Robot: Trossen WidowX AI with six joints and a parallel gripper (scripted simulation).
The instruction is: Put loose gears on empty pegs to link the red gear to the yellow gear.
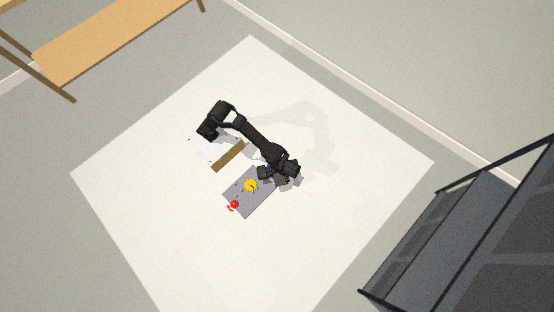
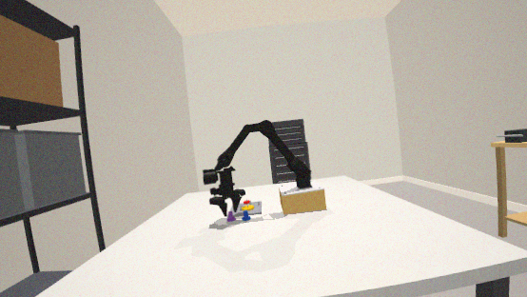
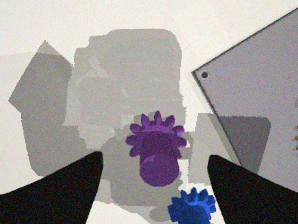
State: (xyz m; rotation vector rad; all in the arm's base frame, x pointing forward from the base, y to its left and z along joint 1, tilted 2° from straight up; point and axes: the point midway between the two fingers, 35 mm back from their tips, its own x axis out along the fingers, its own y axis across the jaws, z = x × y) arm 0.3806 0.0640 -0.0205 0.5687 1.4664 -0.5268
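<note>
My gripper tip is 240 mm to the left of the red gear, 80 mm past it and 10 mm above it. Also, from my gripper tip: purple gear: 10 mm below; then blue gear: 70 mm behind, 10 mm to the left, 10 mm below; then yellow gear: 120 mm to the right, 80 mm behind, 10 mm below.
</note>
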